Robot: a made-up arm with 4 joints.
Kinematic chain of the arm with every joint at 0, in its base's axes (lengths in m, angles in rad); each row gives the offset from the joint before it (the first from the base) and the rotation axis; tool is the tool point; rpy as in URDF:
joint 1: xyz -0.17 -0.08 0.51 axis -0.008 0.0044 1
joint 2: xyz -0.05 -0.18 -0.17 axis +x
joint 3: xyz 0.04 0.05 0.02 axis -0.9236 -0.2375 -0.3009
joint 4: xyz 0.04 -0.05 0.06 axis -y
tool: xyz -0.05 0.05 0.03 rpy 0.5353 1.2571 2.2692
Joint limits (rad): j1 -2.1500..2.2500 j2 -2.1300..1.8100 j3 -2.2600..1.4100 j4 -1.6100..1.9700
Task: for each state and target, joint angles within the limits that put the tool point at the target. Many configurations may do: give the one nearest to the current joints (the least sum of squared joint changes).
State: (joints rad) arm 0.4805 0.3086 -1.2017 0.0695
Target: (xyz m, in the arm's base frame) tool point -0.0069 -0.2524 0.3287
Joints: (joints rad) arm 0.5982 1.0460 -1.4499 -0.2603
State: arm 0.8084 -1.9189 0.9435 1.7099
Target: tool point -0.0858 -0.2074 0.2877
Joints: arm 0.5513 -1.5913 0.9407 1.7113
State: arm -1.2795 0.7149 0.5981 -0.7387
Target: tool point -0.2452 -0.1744 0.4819
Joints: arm -0.6141 0.2634 0.4539 -0.5198
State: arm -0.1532 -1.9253 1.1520 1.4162
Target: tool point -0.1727 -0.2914 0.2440
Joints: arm 0.1092 -2.1300 1.3536 0.7621
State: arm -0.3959 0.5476 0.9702 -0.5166
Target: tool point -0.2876 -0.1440 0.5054
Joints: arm -1.1842 0.7571 1.1339 -0.9329
